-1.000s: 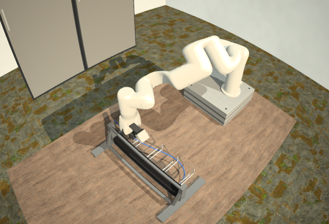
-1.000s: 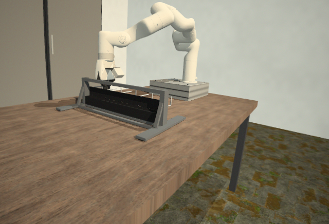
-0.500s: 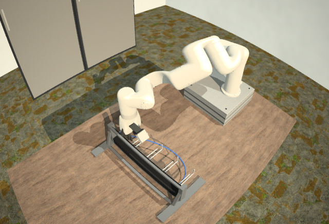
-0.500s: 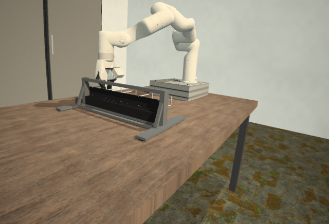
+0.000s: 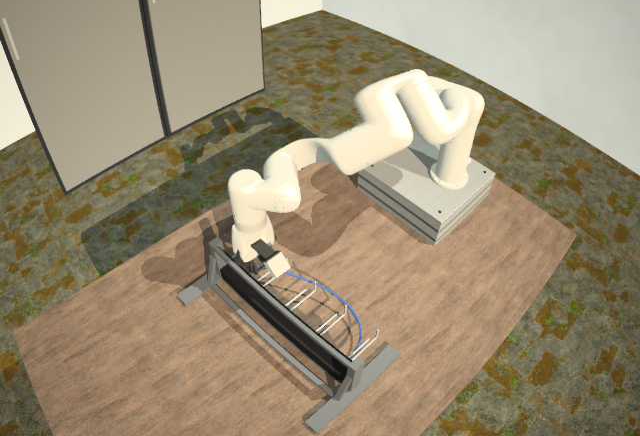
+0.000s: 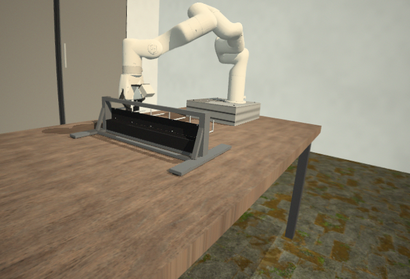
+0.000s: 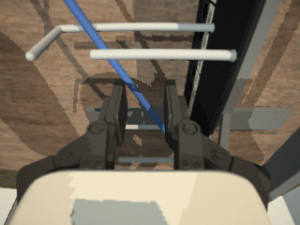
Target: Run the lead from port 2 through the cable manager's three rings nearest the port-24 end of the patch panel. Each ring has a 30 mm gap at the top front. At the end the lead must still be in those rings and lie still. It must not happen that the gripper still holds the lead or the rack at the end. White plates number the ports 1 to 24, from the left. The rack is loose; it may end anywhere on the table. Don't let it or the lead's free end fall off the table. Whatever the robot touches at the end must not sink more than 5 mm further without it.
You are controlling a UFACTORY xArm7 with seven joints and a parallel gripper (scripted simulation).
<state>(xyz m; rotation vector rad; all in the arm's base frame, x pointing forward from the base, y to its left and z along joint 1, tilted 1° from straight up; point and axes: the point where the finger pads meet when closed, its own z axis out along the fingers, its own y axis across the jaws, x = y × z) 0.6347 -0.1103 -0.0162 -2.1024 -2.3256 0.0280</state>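
The grey rack lies 50 mm ahead of my hand, 150 mm to the left of it and 20 mm below it.
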